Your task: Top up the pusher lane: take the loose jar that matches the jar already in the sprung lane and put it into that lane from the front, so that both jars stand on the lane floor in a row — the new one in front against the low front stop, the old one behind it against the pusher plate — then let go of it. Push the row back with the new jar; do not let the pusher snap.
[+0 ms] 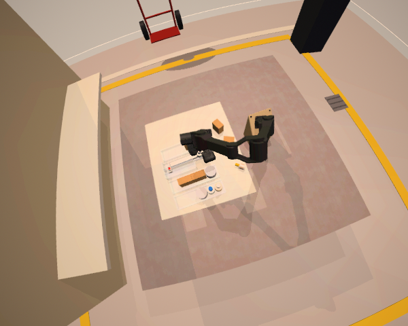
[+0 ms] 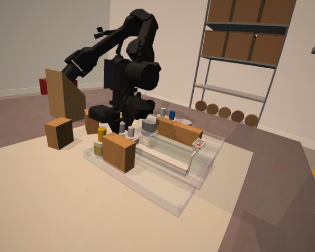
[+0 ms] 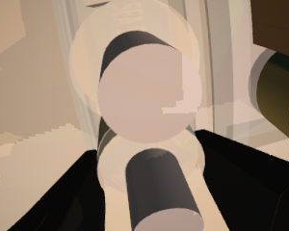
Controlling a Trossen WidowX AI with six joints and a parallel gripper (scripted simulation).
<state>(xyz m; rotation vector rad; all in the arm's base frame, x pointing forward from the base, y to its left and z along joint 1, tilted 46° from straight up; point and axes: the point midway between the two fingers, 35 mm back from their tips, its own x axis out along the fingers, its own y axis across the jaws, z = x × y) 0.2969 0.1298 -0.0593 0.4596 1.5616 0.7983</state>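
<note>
My gripper tip is now 14 cm short of the pale pusher bar, 5 cm to the right of it and 2 cm below it. Round my gripper tip: sprung lane (14 cm ahead, 5 cm to the left, 1 cm below).
</note>
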